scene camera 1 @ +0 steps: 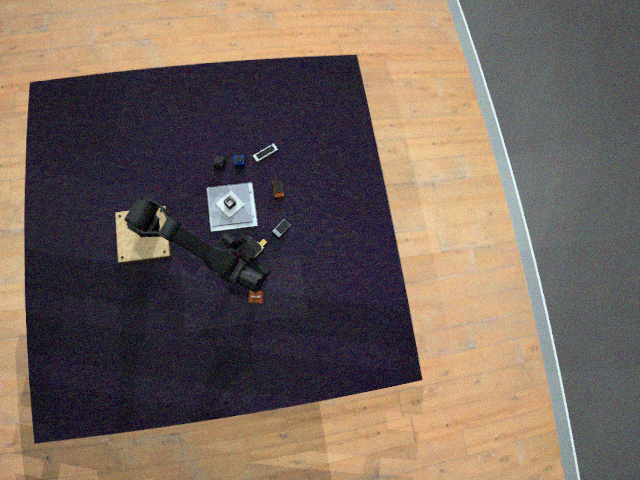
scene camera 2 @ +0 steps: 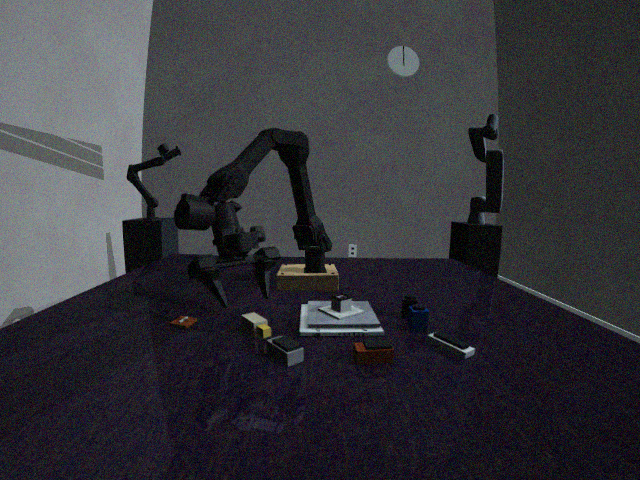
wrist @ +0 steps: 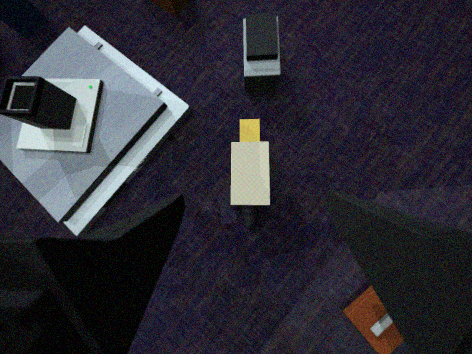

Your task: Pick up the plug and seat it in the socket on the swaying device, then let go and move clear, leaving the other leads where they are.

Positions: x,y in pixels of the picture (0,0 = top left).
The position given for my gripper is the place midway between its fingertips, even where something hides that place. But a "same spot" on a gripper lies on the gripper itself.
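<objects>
You'd find my gripper in scene camera 1, and it's there in the wrist view as well. Scene camera 2 has my gripper too, in scene camera 2 [247,302]. For my gripper, [wrist: 98,286] and [scene camera 1: 234,245] are the same spot.
</objects>
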